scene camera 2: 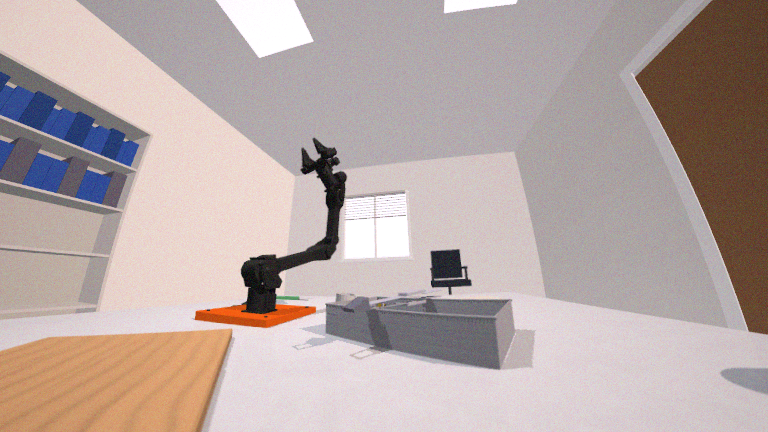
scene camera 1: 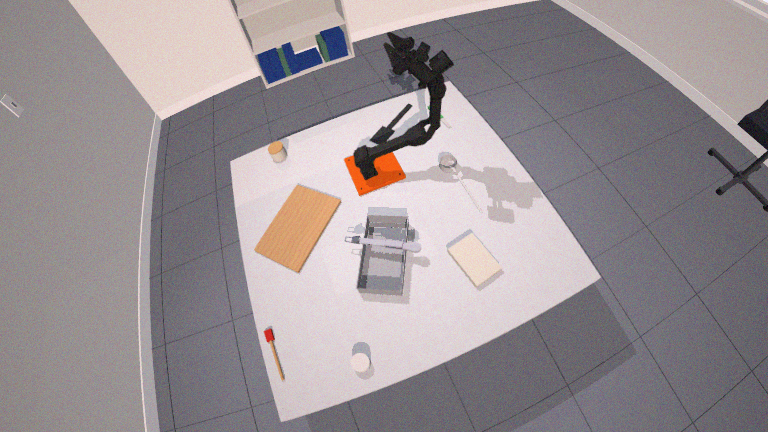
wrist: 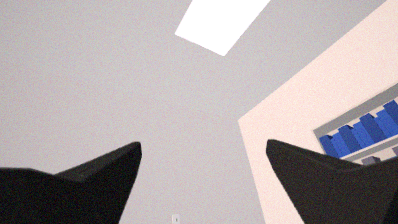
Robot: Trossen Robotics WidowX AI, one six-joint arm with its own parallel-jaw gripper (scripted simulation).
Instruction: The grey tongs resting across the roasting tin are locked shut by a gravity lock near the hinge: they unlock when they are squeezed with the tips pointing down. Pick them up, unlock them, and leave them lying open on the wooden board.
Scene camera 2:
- gripper
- grey roasting tin
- wooden board
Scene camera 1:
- gripper
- cream block
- grey roasting tin
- wooden board
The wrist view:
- gripper
